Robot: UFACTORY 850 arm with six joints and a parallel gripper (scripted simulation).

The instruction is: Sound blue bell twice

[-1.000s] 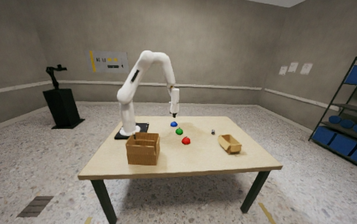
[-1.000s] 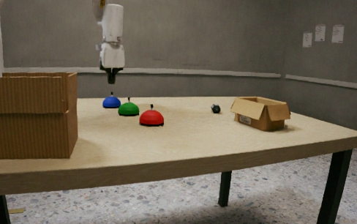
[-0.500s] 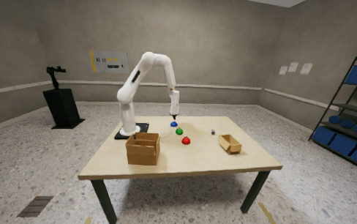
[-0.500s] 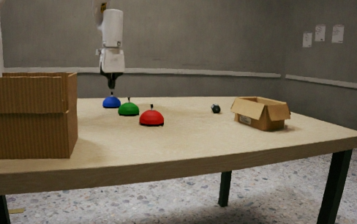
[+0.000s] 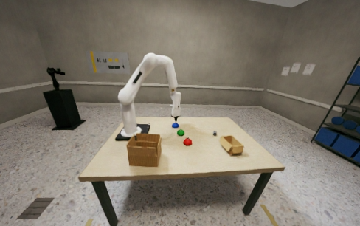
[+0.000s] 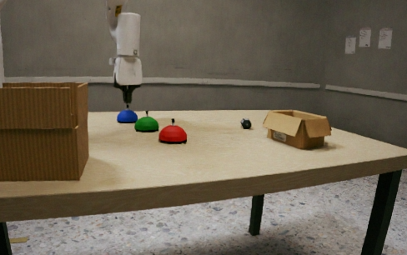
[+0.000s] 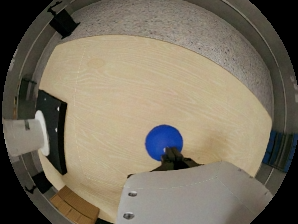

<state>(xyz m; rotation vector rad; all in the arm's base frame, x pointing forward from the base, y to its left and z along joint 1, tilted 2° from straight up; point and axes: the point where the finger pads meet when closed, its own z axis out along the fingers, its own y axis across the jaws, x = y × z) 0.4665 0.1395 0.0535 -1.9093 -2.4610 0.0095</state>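
My gripper is now 50 mm above the blue bell. From my hand the other things lie so: small dark object: 410 mm ahead, 210 mm to the right, 80 mm below; red bell: 80 mm ahead, 320 mm to the right, 50 mm below; green bell: 40 mm ahead, 160 mm to the right, 50 mm below.
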